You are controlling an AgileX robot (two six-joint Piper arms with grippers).
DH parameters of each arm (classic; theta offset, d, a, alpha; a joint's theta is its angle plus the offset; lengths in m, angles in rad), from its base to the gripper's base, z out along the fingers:
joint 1: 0 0.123 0 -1.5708
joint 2: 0.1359 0 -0.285 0
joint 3: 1.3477 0 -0.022 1.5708
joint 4: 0 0.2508 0 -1.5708
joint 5: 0 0 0.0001 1.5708
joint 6: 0 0.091 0 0
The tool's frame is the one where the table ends.
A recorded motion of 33 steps. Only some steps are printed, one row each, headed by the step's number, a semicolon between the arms.
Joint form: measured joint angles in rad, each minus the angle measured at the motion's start. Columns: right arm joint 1, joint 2, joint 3, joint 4, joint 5, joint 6; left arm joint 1, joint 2, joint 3, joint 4, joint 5, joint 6.
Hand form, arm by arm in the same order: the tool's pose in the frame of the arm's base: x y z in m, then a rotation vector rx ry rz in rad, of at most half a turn. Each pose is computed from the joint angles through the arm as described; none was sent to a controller.
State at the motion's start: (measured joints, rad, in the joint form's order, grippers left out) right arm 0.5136 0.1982 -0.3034 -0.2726 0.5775 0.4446; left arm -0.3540 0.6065 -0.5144 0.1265 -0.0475 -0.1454
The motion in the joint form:
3: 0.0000 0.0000 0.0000 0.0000 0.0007 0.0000; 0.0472 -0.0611 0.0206 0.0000 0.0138 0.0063
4: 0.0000 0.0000 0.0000 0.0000 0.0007 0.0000; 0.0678 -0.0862 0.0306 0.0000 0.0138 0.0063
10: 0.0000 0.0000 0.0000 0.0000 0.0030 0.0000; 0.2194 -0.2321 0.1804 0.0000 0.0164 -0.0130
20: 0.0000 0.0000 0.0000 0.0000 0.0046 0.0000; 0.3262 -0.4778 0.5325 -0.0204 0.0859 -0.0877
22: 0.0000 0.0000 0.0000 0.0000 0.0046 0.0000; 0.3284 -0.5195 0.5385 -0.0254 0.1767 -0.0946
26: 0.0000 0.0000 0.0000 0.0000 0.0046 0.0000; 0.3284 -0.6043 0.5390 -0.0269 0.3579 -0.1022
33: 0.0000 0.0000 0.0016 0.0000 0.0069 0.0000; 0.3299 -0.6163 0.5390 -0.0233 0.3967 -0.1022
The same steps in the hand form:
3: 0.0559 0.0161 0.2535 -0.1924 1.9410 0.3410; 0.1136 -0.0364 0.3396 0.2243 1.4905 -0.2601
4: 0.0559 0.0161 0.2535 -0.1924 1.9410 0.3410; 0.1095 -0.0326 0.3391 0.2068 1.4770 -0.2447
10: 0.0559 0.0161 0.2533 -0.1922 1.9432 0.3400; 0.0907 -0.0126 0.3029 0.0798 1.4925 -0.1373
20: 0.0558 0.0160 0.2532 -0.1920 1.9447 0.3392; 0.0671 -0.0015 0.1956 -0.0859 1.6676 -0.1137
22: 0.0558 0.0160 0.2532 -0.1920 1.9447 0.3392; 0.0632 -0.0004 0.1881 -0.1080 1.7211 -0.1110
26: 0.0558 0.0160 0.2532 -0.1920 1.9447 0.3392; 0.0549 0.0014 0.1769 -0.1371 1.8152 -0.0986
33: 0.0559 0.0160 0.2525 -0.1921 1.9484 0.3376; 0.0534 0.0019 0.1741 -0.1413 1.8412 -0.0895

